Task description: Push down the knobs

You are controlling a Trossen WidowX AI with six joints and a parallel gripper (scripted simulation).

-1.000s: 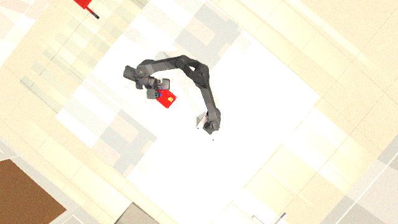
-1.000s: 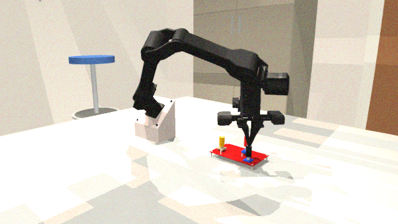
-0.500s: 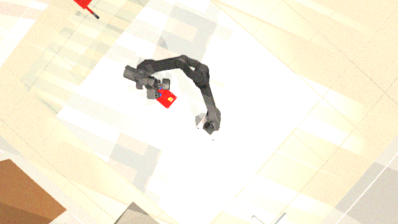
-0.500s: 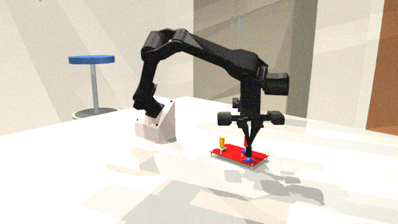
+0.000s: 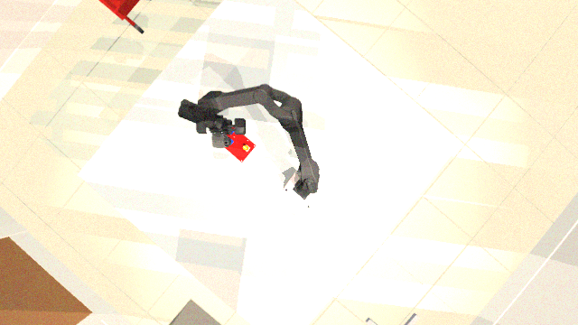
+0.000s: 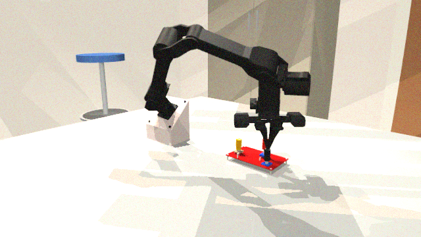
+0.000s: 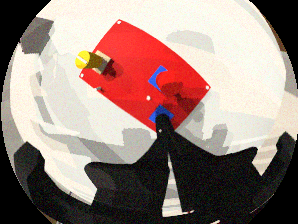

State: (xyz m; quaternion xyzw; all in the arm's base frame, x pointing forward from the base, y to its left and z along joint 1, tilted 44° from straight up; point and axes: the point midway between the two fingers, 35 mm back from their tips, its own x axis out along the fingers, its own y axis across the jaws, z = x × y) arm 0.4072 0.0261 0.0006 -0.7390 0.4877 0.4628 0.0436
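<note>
Right now my gripper tip is 10 mm above the black knob. The rest, counted from my gripper tip: yellow knob (110 mm behind, 10 mm to the left, 10 mm below).
</note>
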